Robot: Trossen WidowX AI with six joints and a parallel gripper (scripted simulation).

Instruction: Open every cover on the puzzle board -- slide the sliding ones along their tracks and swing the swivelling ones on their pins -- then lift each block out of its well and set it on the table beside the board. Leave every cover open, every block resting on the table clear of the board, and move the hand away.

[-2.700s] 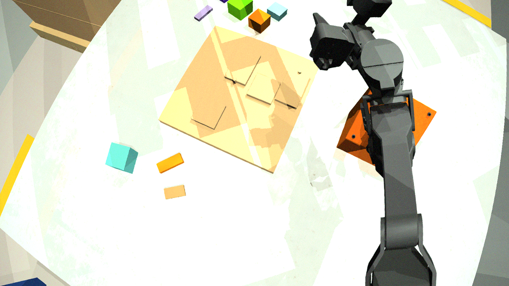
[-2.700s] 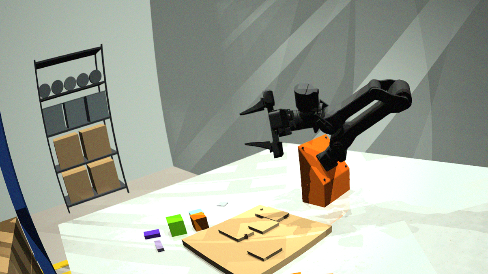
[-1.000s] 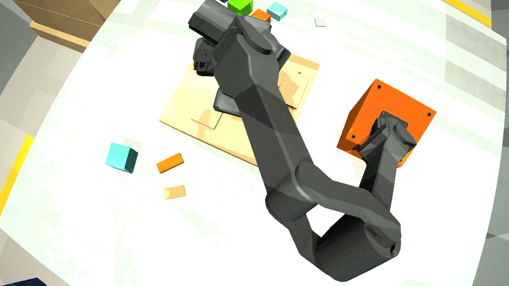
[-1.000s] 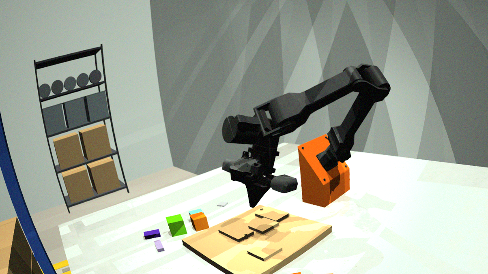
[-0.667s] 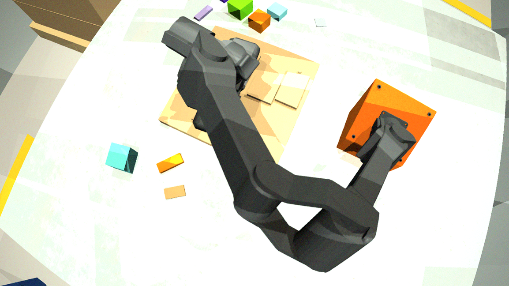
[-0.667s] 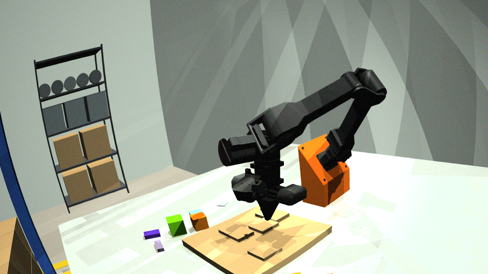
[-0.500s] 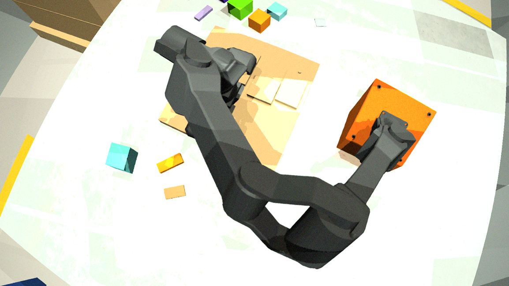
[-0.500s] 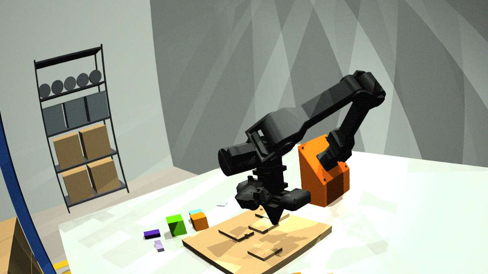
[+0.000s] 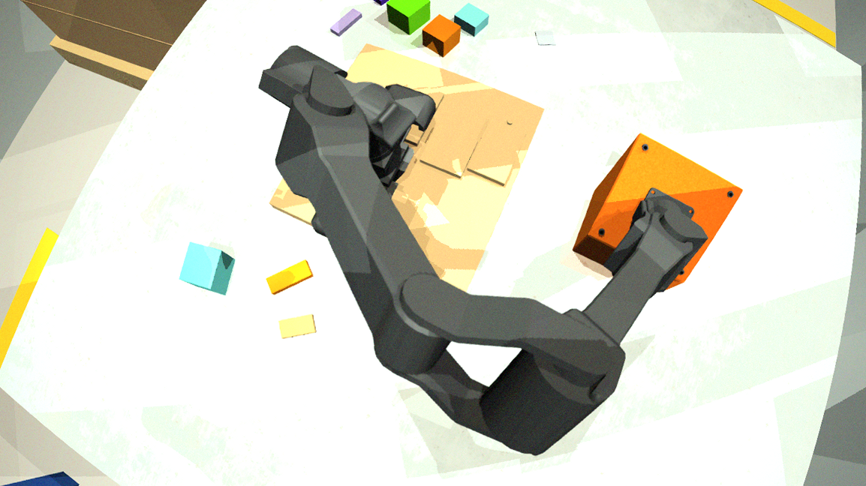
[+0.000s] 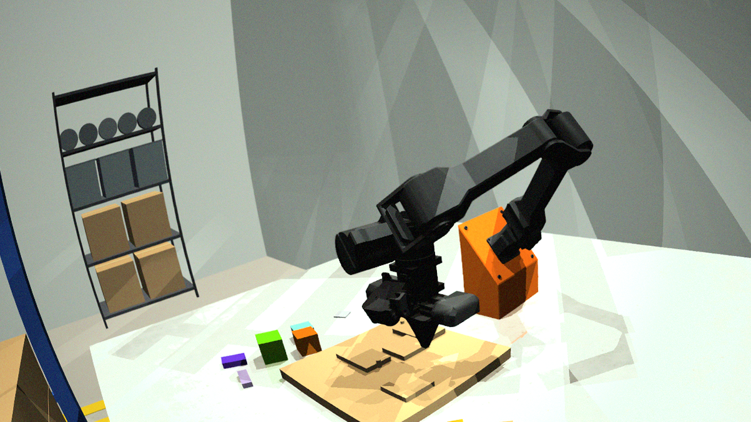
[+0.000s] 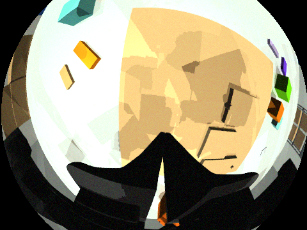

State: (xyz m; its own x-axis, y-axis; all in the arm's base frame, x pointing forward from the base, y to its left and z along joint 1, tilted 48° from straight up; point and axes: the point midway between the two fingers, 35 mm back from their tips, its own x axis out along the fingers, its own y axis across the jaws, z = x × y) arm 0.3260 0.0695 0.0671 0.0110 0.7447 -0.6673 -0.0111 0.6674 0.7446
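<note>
Now: gripper tip 8 cm short of the orange flat piece, 14 cm to the right of it and 8 cm above it. The rest, counted from my gripper tip: orange cube 5 cm ahead, 29 cm to the right, 6 cm below; then tan slab 4 cm ahead, 20 cm to the left, 8 cm below; then teal cube 19 cm ahead, 19 cm to the left, 6 cm below.
</note>
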